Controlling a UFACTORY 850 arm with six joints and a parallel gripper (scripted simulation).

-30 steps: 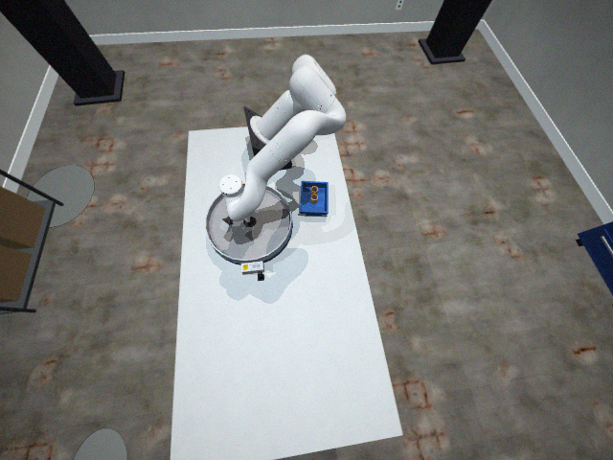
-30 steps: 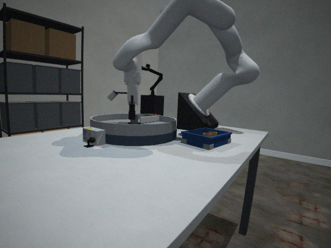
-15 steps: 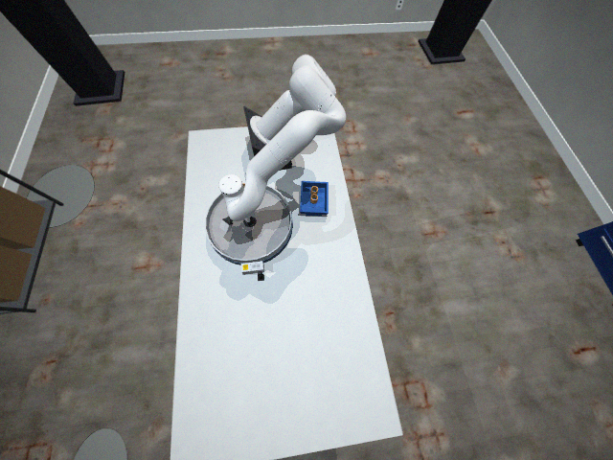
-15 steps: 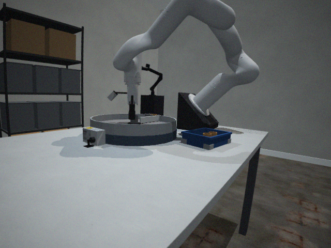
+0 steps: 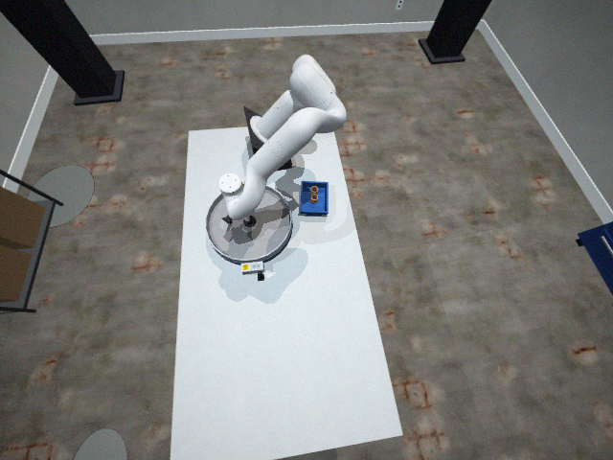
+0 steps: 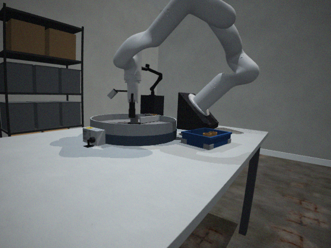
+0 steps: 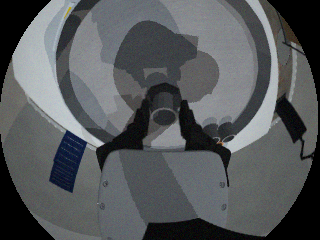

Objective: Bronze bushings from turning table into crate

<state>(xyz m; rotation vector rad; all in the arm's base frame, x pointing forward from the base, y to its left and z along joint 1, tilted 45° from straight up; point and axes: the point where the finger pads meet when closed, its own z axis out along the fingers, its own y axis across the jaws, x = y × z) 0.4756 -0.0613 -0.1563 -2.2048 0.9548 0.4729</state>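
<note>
Now: the round turning table 6 cm below my hand, 1 cm to the left of it and 1 cm behind it. Also, from my hand: crate 36 cm to the left, 10 cm behind, 8 cm below.
</note>
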